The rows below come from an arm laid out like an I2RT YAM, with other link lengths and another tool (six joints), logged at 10 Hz.
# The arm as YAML. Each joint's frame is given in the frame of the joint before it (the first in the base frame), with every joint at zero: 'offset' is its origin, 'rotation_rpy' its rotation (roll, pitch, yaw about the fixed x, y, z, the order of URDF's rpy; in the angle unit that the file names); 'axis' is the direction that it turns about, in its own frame. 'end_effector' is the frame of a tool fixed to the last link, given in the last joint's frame.
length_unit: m
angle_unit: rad
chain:
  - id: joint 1
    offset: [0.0, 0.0, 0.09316]
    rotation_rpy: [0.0, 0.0, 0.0]
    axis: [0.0, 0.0, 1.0]
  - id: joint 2
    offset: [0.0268, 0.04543, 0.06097]
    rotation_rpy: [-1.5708, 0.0, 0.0]
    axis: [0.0, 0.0, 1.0]
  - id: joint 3
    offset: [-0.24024, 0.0, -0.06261]
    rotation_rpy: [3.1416, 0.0, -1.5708]
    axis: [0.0, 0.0, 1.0]
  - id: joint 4
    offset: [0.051, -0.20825, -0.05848]
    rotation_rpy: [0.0, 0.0, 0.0]
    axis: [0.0, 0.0, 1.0]
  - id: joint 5
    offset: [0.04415, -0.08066, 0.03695]
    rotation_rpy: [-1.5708, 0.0, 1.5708]
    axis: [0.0, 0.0, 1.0]
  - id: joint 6
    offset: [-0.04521, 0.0, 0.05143]
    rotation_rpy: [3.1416, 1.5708, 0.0]
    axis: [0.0, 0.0, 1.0]
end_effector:
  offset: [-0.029, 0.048, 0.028]
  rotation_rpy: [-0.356, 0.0, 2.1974]
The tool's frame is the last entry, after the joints.
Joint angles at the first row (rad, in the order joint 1, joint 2, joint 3, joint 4, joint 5, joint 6):
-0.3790 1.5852 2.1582 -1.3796 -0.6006 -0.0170
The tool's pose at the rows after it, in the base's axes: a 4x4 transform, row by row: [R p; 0 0 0 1], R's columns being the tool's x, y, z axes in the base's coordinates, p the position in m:
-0.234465, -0.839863, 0.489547, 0.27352; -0.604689, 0.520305, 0.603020, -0.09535; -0.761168, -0.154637, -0.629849, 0.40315; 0, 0, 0, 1
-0.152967, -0.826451, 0.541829, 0.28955; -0.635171, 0.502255, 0.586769, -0.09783; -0.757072, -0.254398, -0.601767, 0.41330; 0, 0, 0, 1
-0.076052, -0.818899, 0.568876, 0.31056; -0.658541, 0.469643, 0.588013, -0.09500; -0.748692, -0.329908, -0.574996, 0.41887; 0, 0, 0, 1
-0.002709, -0.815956, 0.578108, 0.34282; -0.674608, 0.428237, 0.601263, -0.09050; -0.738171, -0.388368, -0.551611, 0.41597; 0, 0, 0, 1
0.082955, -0.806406, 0.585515, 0.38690; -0.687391, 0.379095, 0.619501, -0.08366; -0.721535, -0.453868, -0.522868, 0.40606; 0, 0, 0, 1
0.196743, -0.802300, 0.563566, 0.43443; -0.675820, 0.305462, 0.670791, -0.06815; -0.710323, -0.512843, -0.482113, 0.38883; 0, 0, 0, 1
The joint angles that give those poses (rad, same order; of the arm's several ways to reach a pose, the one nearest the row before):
-0.3790 1.6203 2.1578 -1.3048 -0.6876 -0.0517
-0.3676 1.6253 2.1582 -1.1965 -0.6891 -0.0517
-0.3363 1.6482 2.1578 -1.0912 -0.6891 -0.0494
-0.2943 1.7069 2.1579 -0.9684 -0.6895 -0.0490
-0.2455 1.7984 2.1578 -0.8043 -0.6903 -0.0505
-0.1928 1.9076 2.1578 -0.6258 -0.7307 -0.0532

